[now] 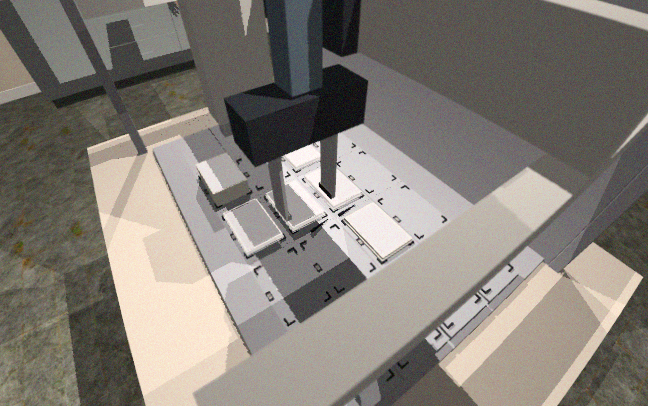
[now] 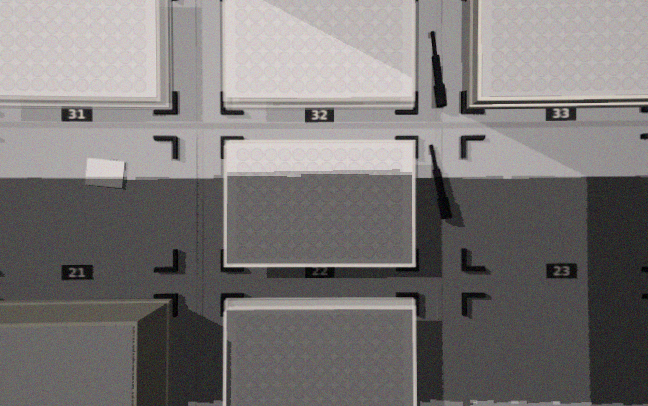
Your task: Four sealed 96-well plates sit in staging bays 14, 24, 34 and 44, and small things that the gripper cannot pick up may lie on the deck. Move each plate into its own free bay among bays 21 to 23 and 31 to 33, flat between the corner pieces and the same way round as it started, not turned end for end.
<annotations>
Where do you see a tall box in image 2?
85,344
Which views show my gripper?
Image 1 only.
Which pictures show the white square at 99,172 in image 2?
Image 2 only.
</annotations>
